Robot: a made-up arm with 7 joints. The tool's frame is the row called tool. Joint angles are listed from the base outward.
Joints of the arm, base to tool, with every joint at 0 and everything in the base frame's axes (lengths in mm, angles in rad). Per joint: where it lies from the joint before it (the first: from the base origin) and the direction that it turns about. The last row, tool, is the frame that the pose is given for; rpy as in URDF.
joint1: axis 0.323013 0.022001 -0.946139 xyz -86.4 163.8 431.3
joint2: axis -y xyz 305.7 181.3 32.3
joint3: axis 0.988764 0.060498 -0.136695 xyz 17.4 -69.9 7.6
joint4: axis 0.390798 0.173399 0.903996 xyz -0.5 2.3 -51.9
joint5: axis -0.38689 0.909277 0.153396 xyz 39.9 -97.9 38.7
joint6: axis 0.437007 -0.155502 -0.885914 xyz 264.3 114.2 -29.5
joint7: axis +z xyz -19.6 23 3.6
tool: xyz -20 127.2 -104.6 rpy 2.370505 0.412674 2.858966
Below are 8 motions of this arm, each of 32 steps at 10 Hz.
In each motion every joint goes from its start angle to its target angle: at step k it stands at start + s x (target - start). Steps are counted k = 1, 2, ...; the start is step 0. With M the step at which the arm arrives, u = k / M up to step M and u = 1 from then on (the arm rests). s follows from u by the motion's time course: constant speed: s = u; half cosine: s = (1 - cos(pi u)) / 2; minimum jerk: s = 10 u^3 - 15 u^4 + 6 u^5.
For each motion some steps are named. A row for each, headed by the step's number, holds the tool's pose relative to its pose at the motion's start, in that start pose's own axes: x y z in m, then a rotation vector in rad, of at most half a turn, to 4 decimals.
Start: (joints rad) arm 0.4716 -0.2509 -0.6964 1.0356 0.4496 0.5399 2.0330
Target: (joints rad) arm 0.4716 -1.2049 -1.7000 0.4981 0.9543 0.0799 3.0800
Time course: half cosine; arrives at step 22
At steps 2, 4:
2: 0.0090 0.0016 0.0041 -0.0400 0.0181 0.0073
4: 0.0346 0.0079 0.0151 -0.1599 0.0697 0.0252

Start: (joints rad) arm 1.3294 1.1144 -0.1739 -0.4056 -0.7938 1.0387 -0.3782
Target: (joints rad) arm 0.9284 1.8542 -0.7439 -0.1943 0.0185 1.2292 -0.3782
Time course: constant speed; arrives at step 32
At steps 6, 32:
6: 0.0471 0.0147 -0.0244 -0.0070 0.0547 0.0047
32: 0.1150 0.0761 -0.0720 -0.0596 -0.0338 -0.0793

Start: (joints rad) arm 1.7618 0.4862 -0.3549 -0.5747 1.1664 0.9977 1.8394
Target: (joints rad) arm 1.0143 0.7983 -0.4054 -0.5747 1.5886 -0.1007 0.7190
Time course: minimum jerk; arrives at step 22
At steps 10, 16, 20, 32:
10: 0.0459 0.1107 0.0448 0.0520 0.2378 -0.0055
16: 0.1326 0.1907 0.0780 0.2523 0.4954 -0.0693
20: 0.1591 0.2036 0.0833 0.3264 0.5563 -0.1040
32: 0.1605 0.2042 0.0835 0.3305 0.5594 -0.1061

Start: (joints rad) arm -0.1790 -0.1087 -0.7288 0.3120 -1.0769 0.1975 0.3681
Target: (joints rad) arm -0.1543 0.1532 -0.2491 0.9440 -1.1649 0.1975 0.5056
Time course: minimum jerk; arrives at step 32
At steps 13, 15, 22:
13: -0.0420 0.0318 -0.0316 -0.2096 -0.1358 0.0723
15: -0.0558 0.0434 -0.0453 -0.2881 -0.1831 0.0885
22: -0.0958 0.0828 -0.1010 -0.5697 -0.3381 0.1109

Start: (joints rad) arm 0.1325 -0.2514 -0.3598 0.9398 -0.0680 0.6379 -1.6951
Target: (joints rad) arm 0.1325 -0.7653 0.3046 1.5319 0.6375 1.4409 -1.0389
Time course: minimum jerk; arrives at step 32
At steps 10, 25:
10: 0.0402 -0.0731 -0.0196 0.1661 0.1371 -0.0692
25: 0.0979 -0.2494 -0.2558 0.5539 0.7428 -0.2388

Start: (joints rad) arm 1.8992 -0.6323 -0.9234 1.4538 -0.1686 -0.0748 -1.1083
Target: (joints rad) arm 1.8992 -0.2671 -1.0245 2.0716 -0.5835 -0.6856 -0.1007
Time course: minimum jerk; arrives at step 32
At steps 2, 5, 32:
2: 0.0004 0.0002 -0.0004 -0.0020 0.0021 -0.0028
5: 0.0054 0.0025 -0.0060 -0.0267 0.0286 -0.0370
32: 0.0519 -0.0586 -0.1833 -0.7700 0.8505 -1.2980

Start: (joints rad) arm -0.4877 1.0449 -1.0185 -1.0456 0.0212 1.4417 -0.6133
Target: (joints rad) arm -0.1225 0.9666 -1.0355 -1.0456 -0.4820 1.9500 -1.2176
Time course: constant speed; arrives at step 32
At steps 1, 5, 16, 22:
1: -0.0023 0.0045 0.0009 -0.0076 -0.0148 0.0291
5: -0.0119 0.0209 0.0026 -0.0345 -0.0674 0.1475
16: -0.0408 0.0514 -0.0047 -0.0750 -0.1584 0.4855
22: -0.0565 0.0580 -0.0130 -0.0719 -0.1766 0.6719

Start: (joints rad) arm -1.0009 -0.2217 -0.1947 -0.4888 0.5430 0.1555 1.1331
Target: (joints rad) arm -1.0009 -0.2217 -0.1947 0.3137 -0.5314 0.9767 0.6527
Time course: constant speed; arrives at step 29
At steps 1, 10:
1: -0.0146 0.0046 0.0022 0.0126 -0.0427 -0.0222
10: -0.1389 0.0854 0.0067 -0.0008 -0.4571 -0.1978

